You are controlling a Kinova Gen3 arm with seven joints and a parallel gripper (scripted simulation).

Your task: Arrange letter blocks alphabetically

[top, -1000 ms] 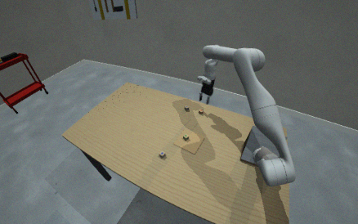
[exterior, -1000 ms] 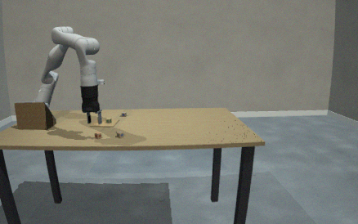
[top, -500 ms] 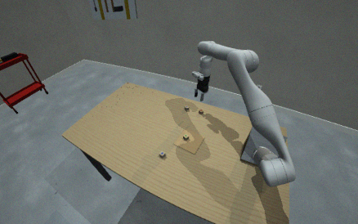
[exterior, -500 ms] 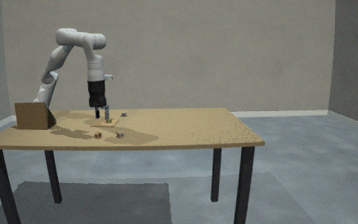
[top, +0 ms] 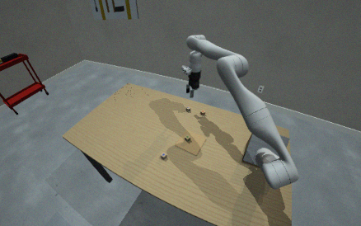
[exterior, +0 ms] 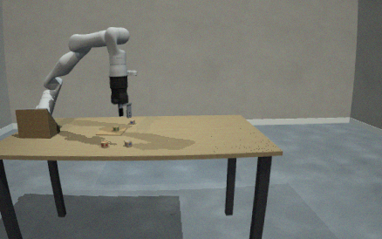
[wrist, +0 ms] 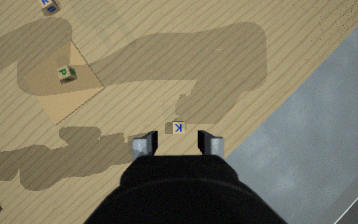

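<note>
The blue K block lies 10 mm ahead of my hand and 140 mm below it. From my hand the other things lie so: reddish block 100 mm behind, 10 mm to the right, 140 mm below; tan mat 120 mm behind, 250 mm to the left, 150 mm below; green P block 90 mm behind, 250 mm to the left, 140 mm below.
</note>
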